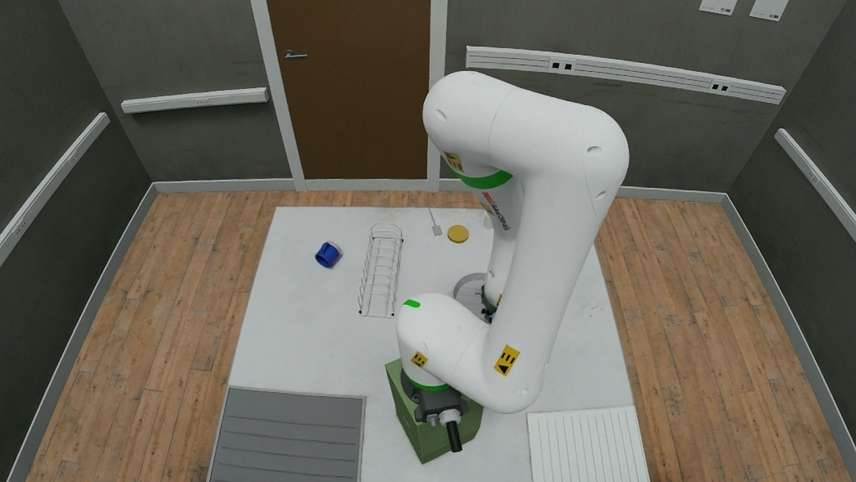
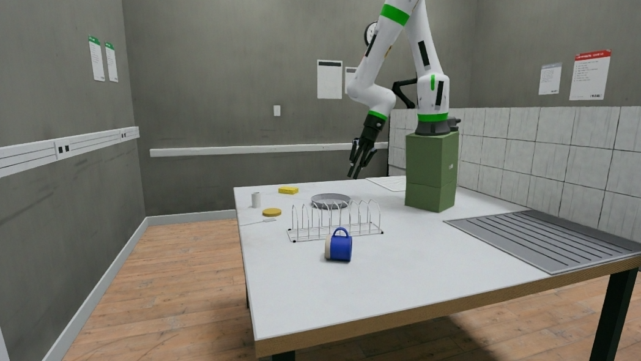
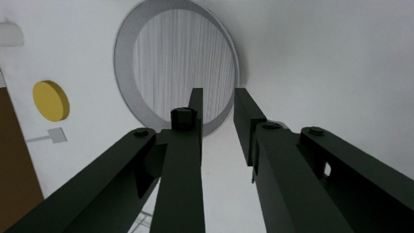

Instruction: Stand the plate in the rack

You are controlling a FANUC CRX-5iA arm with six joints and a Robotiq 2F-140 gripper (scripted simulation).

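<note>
My gripper is now 14 cm above the grey plate, 11 cm short of it and 2 cm to the left of it. From my hand the other things lie so: yellow disc: 41 cm ahead, 14 cm below, 1 cm to the right; white cup: 44 cm ahead, 14 cm to the right, 13 cm below; white ribbed mat: 56 cm behind, 21 cm to the right, 15 cm below.
</note>
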